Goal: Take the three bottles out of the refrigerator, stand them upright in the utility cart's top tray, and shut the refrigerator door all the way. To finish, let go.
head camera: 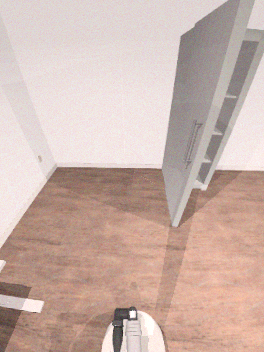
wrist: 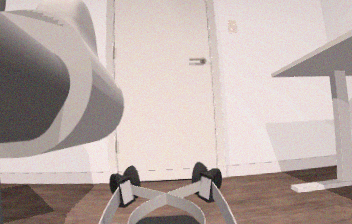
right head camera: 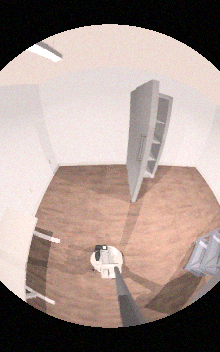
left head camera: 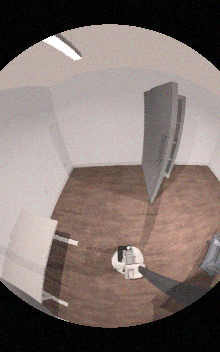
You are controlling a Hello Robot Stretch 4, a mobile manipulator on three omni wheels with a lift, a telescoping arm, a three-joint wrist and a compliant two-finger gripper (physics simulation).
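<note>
The refrigerator [head camera: 255, 34] [left head camera: 182, 102] [right head camera: 167, 112] is a tall grey cabinet against the wall. Its door [head camera: 192, 95] [left head camera: 156, 125] [right head camera: 139, 120] stands wide open, with a bar handle on the face towards me. Several shelf edges show behind the door; no bottles can be made out, and most of the inside is hidden. The blue-grey utility cart [left head camera: 209, 260] [right head camera: 207, 260] is partly in view at the right edge of the side head views; what its top tray holds cannot be told. My gripper [wrist: 165, 177] is open and empty, over the floor, away from the refrigerator and cart.
A white table [left head camera: 30, 255] [right head camera: 15, 245] [wrist: 320, 60] stands at the left in the side head views and at the right in the wrist view. A closed room door [wrist: 160, 90] is in the wall ahead of the gripper. The open refrigerator door juts out over the floor.
</note>
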